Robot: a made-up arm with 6 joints.
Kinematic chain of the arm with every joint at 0, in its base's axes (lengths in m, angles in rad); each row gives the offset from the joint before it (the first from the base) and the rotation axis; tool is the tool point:
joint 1: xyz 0 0 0.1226 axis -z
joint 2: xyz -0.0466 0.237 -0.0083 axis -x
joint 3: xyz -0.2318 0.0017 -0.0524 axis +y
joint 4: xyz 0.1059 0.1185 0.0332 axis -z
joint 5: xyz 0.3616 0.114 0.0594 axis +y
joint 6: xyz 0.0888 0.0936 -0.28 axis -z
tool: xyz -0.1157 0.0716 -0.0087
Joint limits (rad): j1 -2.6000..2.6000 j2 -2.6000..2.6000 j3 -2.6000..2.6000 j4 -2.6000..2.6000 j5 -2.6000..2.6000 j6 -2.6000..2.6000
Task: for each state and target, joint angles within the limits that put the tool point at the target. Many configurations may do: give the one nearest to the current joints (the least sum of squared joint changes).
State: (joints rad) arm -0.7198 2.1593 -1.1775 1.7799 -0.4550 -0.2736
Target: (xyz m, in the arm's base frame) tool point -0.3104 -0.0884 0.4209
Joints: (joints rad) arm -1.6129 2.0975 -1.1490 2.2214 -0.1926 -0.5144
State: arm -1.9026 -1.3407 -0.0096 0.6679 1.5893 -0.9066
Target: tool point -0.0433 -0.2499 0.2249
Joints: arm -1.3040 -1.6026 -0.8722 0.9618 1.8209 -1.2473
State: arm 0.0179 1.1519 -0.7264 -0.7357 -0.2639 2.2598
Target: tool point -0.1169 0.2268 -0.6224
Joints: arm -0.2149 1.3263 -0.6454 -1.1268 0.1285 2.1756
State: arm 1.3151 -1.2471 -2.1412 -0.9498 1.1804 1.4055
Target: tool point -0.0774 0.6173 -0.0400
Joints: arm 0.3527 -0.5196 -1.7762 -1.5048 1.8171 1.1763
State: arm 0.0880 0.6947 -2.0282 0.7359 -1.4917 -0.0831
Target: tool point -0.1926 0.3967 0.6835
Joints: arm 0.0521 0.7586 -1.6707 1.1213 -0.9018 -0.3695
